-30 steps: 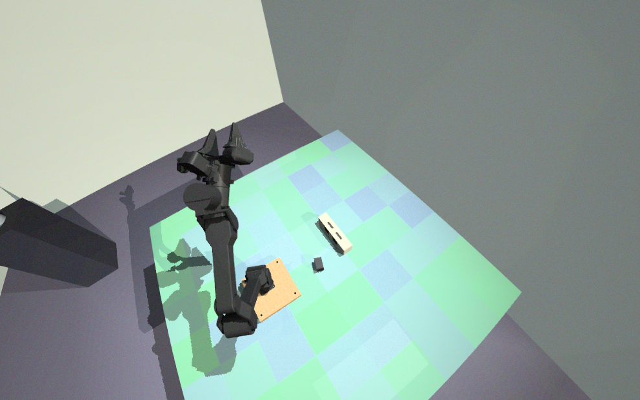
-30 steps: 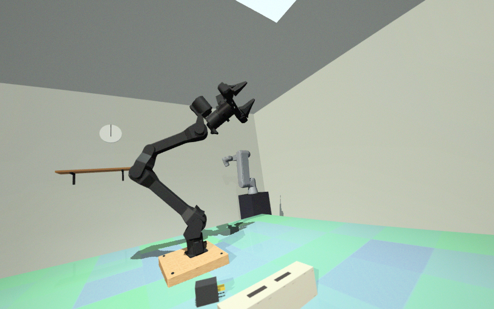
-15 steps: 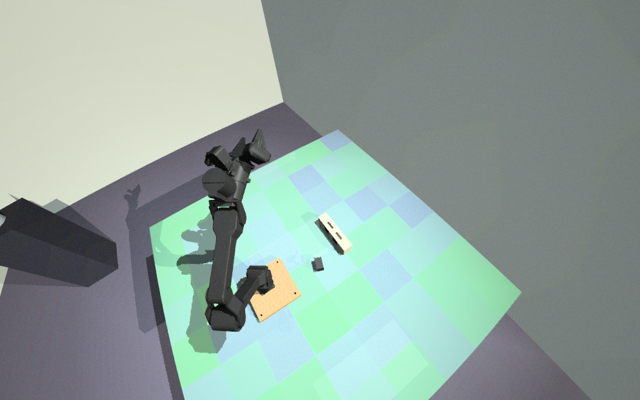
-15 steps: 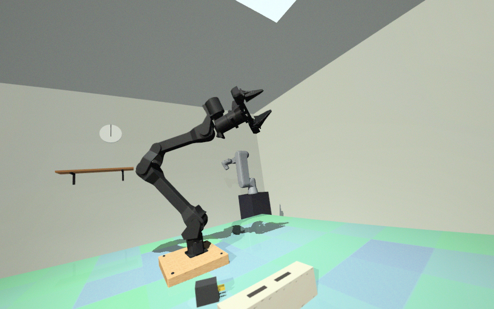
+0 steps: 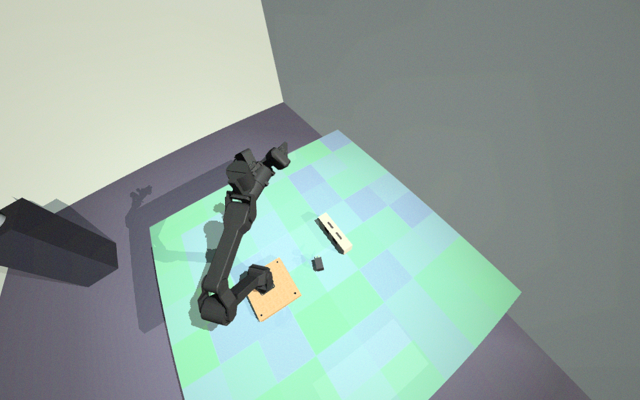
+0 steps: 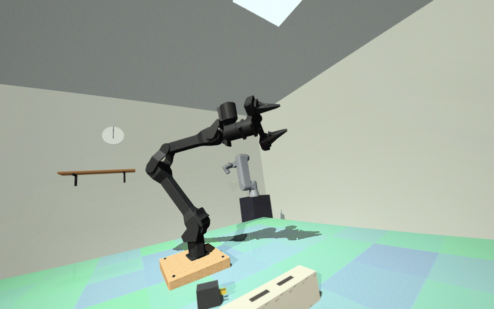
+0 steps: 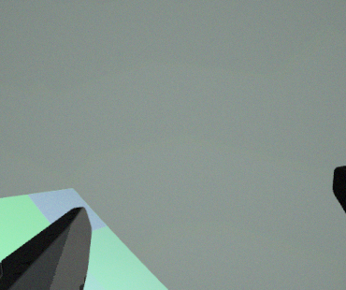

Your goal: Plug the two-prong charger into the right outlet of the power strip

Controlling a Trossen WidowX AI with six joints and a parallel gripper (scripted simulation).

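The grey charger lies 60 mm behind my gripper tip, 250 mm to the right of it and 420 mm below it.
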